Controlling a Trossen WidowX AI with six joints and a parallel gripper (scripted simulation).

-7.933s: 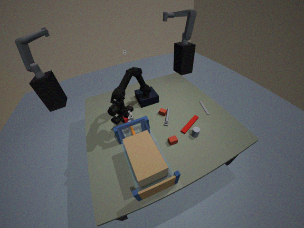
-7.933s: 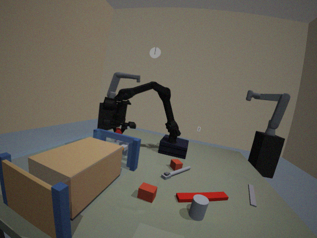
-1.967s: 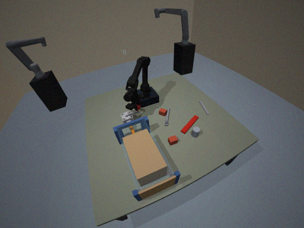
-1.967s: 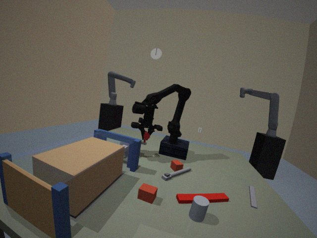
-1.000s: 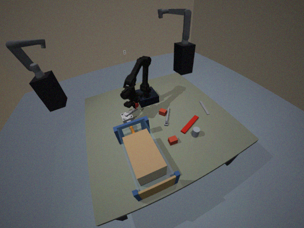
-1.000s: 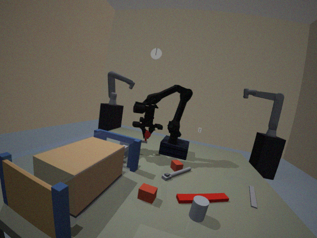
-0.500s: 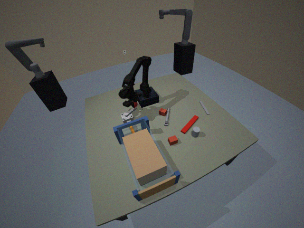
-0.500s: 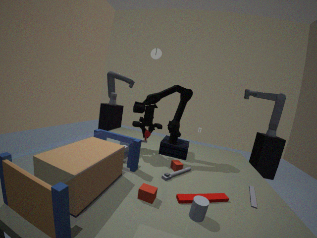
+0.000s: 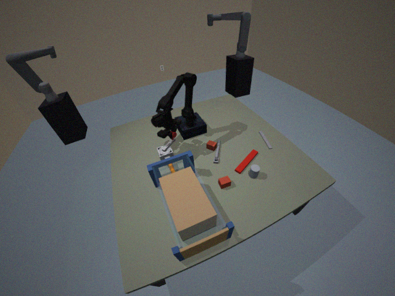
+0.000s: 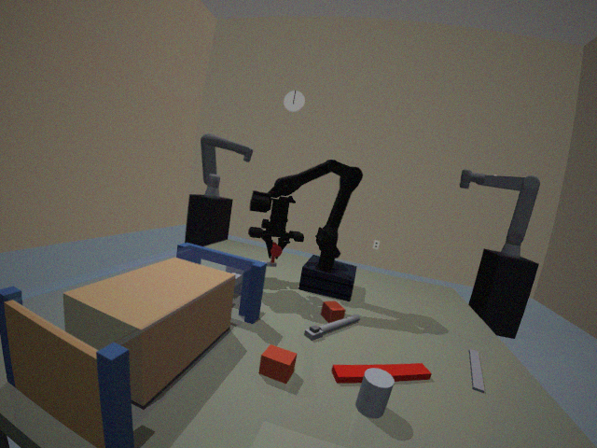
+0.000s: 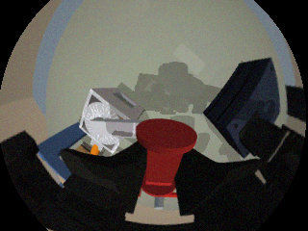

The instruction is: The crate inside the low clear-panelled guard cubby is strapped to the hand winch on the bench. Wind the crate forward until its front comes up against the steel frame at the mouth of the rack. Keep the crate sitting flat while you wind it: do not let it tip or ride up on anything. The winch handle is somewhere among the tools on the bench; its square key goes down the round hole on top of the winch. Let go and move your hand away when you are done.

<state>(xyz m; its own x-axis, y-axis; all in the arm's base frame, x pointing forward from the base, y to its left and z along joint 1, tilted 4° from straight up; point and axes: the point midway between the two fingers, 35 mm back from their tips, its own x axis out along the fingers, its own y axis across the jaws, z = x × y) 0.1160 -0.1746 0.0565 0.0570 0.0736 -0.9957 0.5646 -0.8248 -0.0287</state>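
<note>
My gripper tip is now 30 mm to the left of the winch handle, 20 mm short of it and 10 mm above it. Round my gripper tip: hand winch: 90 mm to the right, 80 mm below, 50 mm ahead; red knob: 20 mm above; red bar: 400 mm to the left, 320 mm ahead, 110 mm below.
</note>
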